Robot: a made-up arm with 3 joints. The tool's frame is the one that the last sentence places.
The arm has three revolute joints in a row. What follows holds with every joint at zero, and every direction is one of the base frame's.
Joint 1 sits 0.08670 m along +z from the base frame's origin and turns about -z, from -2.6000 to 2.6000 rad.
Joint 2 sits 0.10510 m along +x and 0.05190 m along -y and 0.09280 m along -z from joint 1 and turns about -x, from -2.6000 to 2.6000 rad.
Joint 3 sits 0.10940 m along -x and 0.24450 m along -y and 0.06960 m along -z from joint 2 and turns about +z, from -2.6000 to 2.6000 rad.
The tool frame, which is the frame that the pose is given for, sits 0.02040 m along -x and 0.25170 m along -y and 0.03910 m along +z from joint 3; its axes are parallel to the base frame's.
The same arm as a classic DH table. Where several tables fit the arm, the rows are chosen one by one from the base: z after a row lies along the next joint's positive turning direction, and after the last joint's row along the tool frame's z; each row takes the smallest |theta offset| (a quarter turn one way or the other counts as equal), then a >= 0, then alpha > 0; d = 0 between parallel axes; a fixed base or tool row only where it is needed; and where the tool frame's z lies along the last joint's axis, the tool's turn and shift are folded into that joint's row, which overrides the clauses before.
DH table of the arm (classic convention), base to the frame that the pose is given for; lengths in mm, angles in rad. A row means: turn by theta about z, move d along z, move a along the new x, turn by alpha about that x. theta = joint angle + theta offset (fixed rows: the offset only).
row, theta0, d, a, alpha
base (fixed), 0, 0, 0, 3.1416
joint 1, 1.5708, 6.1, 51.9, -1.5708
joint 2, 0, 4.3, 244.5, -1.5708
joint 3, -0.0809, 0, 252.5, 0
tool (fixed), 1.6517, -30.5, 0, 0
Joint limits (rad, base to tool): -2.6..2.6 -2.6..2.6 -2.6..2.6

